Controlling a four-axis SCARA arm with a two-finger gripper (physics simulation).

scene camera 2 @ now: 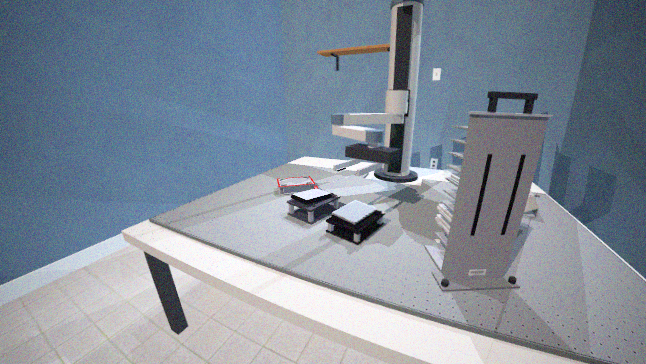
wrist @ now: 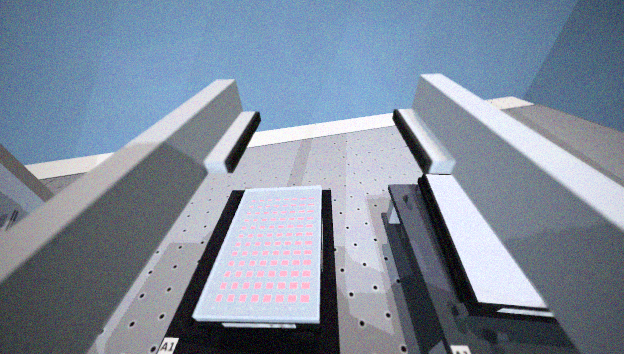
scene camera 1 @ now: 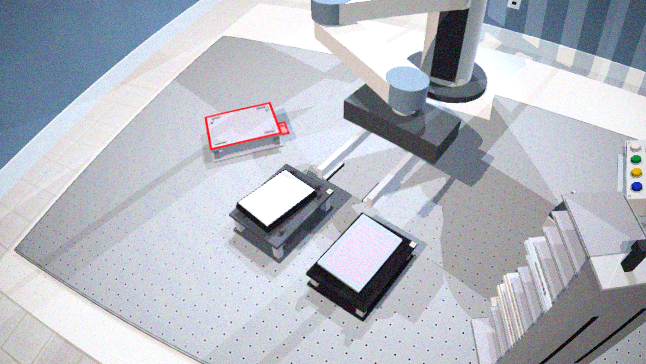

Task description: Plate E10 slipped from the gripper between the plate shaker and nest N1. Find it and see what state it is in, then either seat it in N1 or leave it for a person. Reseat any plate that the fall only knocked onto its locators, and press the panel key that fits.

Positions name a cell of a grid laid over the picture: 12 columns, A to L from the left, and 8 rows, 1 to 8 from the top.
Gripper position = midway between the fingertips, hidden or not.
Scene:
my gripper: scene camera 2 G4; wrist G3; scene camera 1 G5

